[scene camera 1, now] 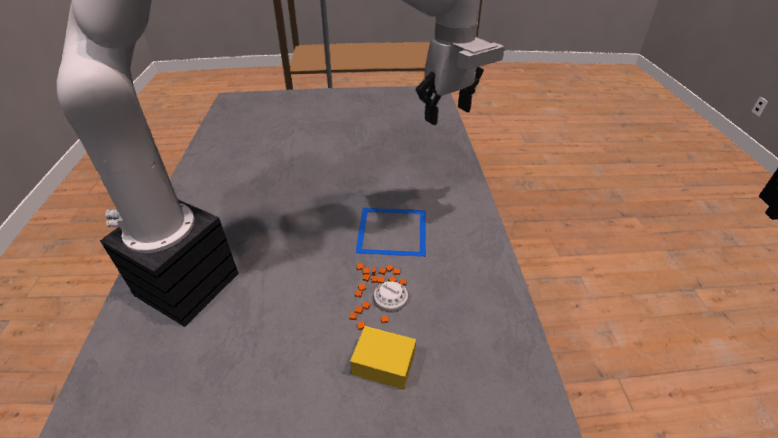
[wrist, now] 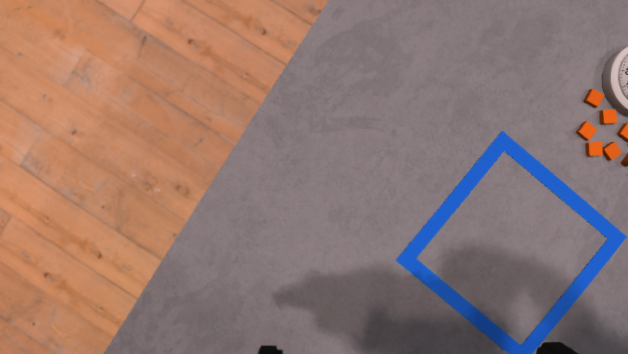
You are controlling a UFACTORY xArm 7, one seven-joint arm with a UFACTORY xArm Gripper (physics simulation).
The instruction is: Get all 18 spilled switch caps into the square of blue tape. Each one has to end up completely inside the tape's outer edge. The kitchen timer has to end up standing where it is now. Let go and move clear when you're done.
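Frame: origin at the arm's base, x back, y right, z up, level; metres.
Seen in the pictures: gripper, fingertip midpoint: (scene camera 1: 447, 116); arm's base, link origin: (scene camera 1: 159, 228).
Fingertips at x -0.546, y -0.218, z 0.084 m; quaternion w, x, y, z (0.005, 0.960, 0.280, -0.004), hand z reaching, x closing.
Note:
Offsets run from my fingertips to a thing's top centre. "spot": to the spot under its first point. Level surfaces: height alone.
Several small orange switch caps @(dx +0.183, dy +0.290, dz -0.234 m) (scene camera 1: 365, 305) @(dx +0.108, dy +0.237, dz -0.234 m) (wrist: 594, 98) lie scattered between the blue tape square and the yellow block, beside and around the kitchen timer. The blue tape square @(spot: dx +0.127, dy +0.155, dz -0.239 m) (scene camera 1: 390, 253) (wrist: 555, 185) lies flat on the table, with no caps inside it. The white round kitchen timer @(dx +0.135, dy +0.274, dz -0.205 m) (scene camera 1: 390, 294) (wrist: 619, 80) stands flat among the caps, close to some of them; the wrist view cuts it off at the right edge. My gripper (scene camera 1: 448, 112) is open and empty, high above the table beyond the square; its two black fingertips show at the bottom of the wrist view.
A yellow block @(dx +0.156, dy +0.412, dz -0.195 m) (scene camera 1: 383, 350) lies on the grey table @(dz -0.240 m) (scene camera 1: 283, 375) on the near side of the caps. The arm's black base box (scene camera 1: 185, 282) stands at the left. The table's long edge runs to the right of the square, with wooden floor (scene camera 1: 626, 244) (wrist: 100, 150) beyond.

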